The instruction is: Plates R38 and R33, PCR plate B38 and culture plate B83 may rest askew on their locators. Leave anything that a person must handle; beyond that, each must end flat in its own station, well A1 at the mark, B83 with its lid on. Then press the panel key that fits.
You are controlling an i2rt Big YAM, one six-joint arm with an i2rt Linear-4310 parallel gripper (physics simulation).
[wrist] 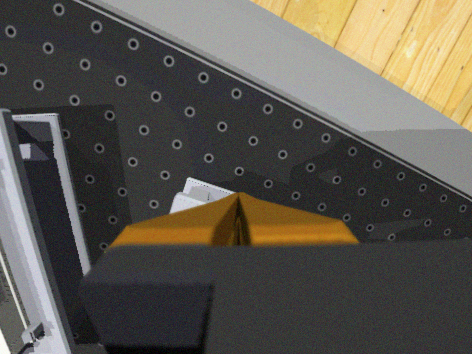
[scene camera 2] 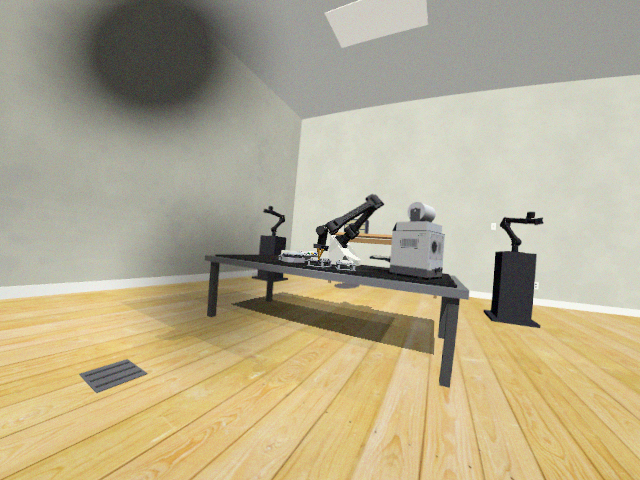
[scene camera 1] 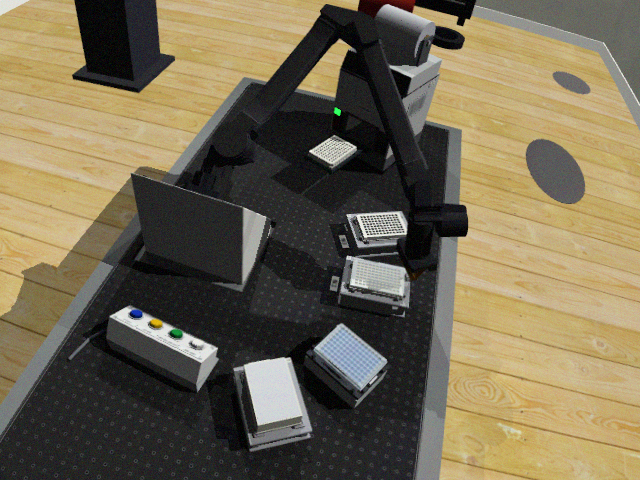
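Note:
My gripper (scene camera 1: pixel 415 275) (scene camera 2: pixel 320 258) (wrist: pixel 239 203) is shut and empty, its orange fingertips together at the right end of the second station. Part of that station (wrist: pixel 186 204) shows behind the fingers in the wrist view. A pale plate (scene camera 1: pixel 378 277) lies on it. A white plate with dark wells (scene camera 1: pixel 381 225) lies on the station behind, partly hidden by the arm. A blue plate (scene camera 1: pixel 350 356) sits on an angled station nearer the front, and a plain white plate (scene camera 1: pixel 272 393) on the front station. Labels are unreadable; slight tilts cannot be told. The key panel (scene camera 1: pixel 160 348) has blue, yellow, green and white keys.
A grey machine (scene camera 1: pixel 423 93) (scene camera 2: pixel 416 248) with a green light stands at the back, another white plate (scene camera 1: pixel 333 151) before it. A large grey slanted screen (scene camera 1: pixel 191 232) stands left of the stations. Another station's frame (wrist: pixel 65 200) shows at left in the wrist view. The table's grey edge (wrist: pixel 320 85) runs beyond the fingers.

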